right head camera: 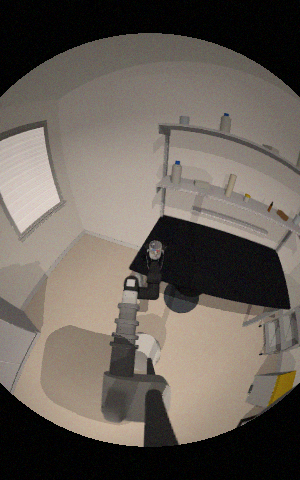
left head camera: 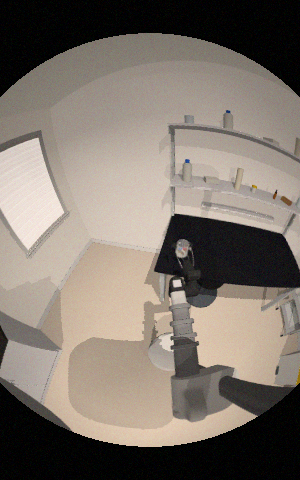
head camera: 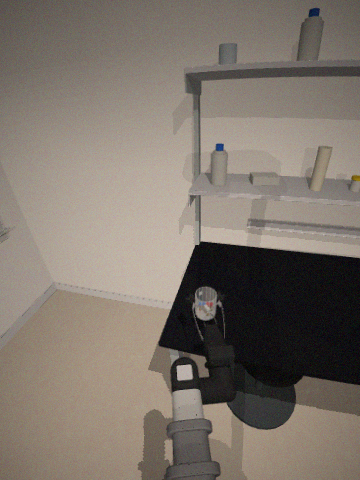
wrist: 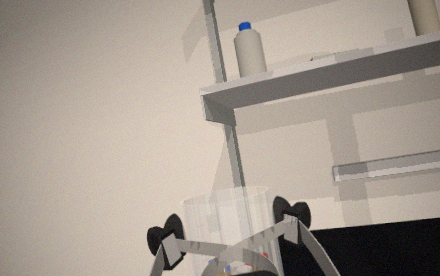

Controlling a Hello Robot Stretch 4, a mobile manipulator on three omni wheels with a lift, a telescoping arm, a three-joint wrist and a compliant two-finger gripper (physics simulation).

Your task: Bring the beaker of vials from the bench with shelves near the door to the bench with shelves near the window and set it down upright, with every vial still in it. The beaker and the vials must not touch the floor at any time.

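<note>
A clear glass beaker (head camera: 205, 295) (left head camera: 183, 245) (right head camera: 155, 246) (wrist: 227, 212) is upright between the fingers, with small red, blue and white vials (head camera: 205, 305) (wrist: 243, 268) low inside it. My gripper (head camera: 206, 300) (left head camera: 183, 249) (right head camera: 156, 250) (wrist: 228, 221) is shut on the beaker, one dark fingertip pad at each side. In the head view, the beaker is over the left front part of the black-topped bench with shelves (head camera: 290, 310) (left head camera: 240, 255) (right head camera: 225, 265) (wrist: 385, 250). Any gap between the beaker's base and the bench top cannot be told.
The lower shelf (head camera: 235, 190) (wrist: 320, 80) holds a blue-capped bottle (head camera: 219, 167) (wrist: 250, 53) and other items. A dark round stool base (head camera: 265, 405) (left head camera: 202, 298) is under the bench's front edge. A window (left head camera: 32, 195) (right head camera: 30, 180) is on the left wall.
</note>
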